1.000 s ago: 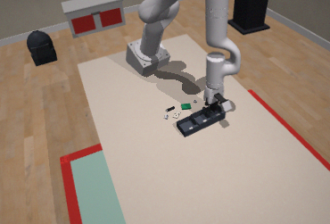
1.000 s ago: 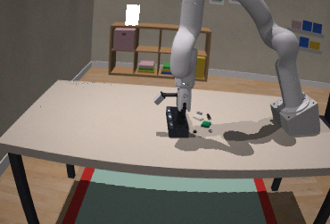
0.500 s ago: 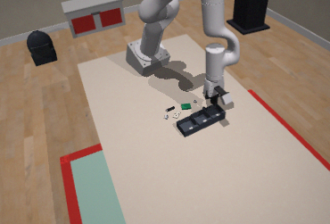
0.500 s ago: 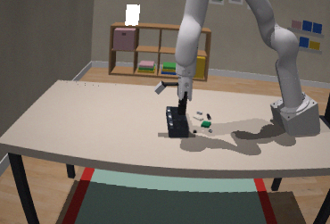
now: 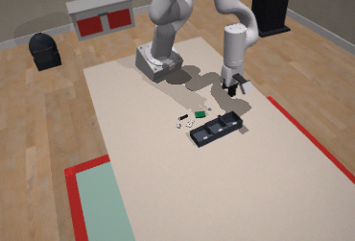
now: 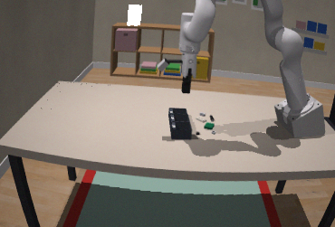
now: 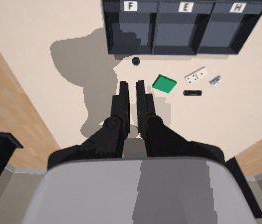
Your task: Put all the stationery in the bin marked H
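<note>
My hand is 120 mm past the green flat piece, 100 mm to the left of it and 210 mm above it. The rest, counted from my hand: black round thing 70 mm behind, 20 mm to the right, 210 mm below; then grey thing 140 mm behind, 40 mm to the right, 210 mm below; then tray 20 mm ahead, 80 mm to the right, 190 mm below.
</note>
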